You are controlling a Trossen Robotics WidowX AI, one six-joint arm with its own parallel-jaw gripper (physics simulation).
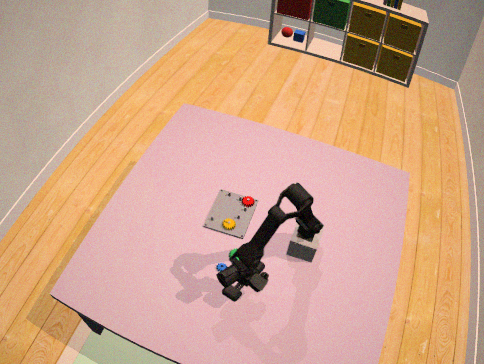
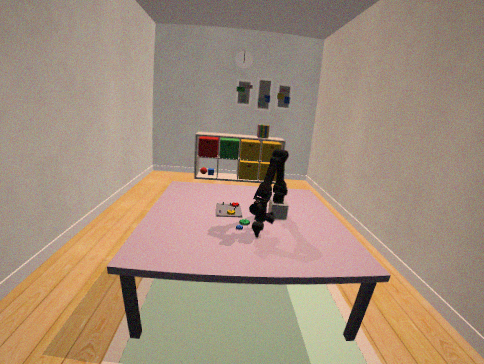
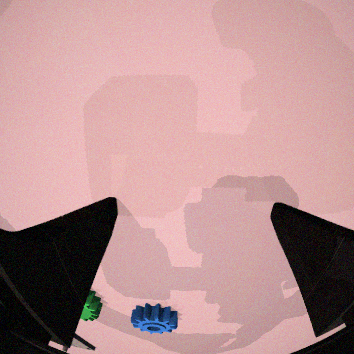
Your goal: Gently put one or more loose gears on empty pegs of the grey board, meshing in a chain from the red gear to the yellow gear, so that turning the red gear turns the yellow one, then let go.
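Seen in the pictures: gripper, fingertip midpoint: (image 1: 242,288) (image 2: 257,233) (image 3: 198,208); arm's base, link origin: (image 1: 306,232) (image 2: 278,201).
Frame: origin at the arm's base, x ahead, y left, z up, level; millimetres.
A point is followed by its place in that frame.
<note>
The grey board (image 1: 220,210) @[z -98, x 371, y -28 mm] (image 2: 224,209) @[z -98, x 355, y -30 mm] lies on the table, with several bare pegs. The red gear (image 1: 248,201) @[z -81, x 280, y -110 mm] (image 2: 235,204) @[z -83, x 282, y -100 mm] is near its far right corner and the yellow gear (image 1: 229,224) @[z -81, x 303, y 32 mm] (image 2: 231,212) @[z -82, x 306, y 48 mm] near its front edge. A loose green gear (image 1: 233,254) (image 2: 244,222) @[z -90, x 222, y 166 mm] (image 3: 90,306) @[z -93, x 222, y 172 mm] lies on the table in front of the board, partly hidden by the arm or a finger. A smaller blue gear (image 1: 221,267) @[z -89, x 249, y 230 mm] (image 2: 239,227) @[z -92, x 253, y 234 mm] (image 3: 154,319) @[z -91, x 236, y 225 mm] lies flat beside it. My gripper (image 1: 245,288) @[z -106, x 145, y 272 mm] (image 3: 198,208) @[z -106, x 145, y 272 mm] is open and empty above the table, right of the blue gear.
The arm's grey base block (image 1: 302,249) @[z -34, x -8, y 57 mm] (image 2: 279,210) @[z -41, x -5, y 57 mm] stands on the pink table (image 1: 150,200) @[z -106, x 670, y 53 mm] (image 2: 170,240) @[z -106, x 610, y 416 mm], right of the board. The arm's shadows fall around the loose gears. A cube shelf stands against the far wall, beyond the table.
</note>
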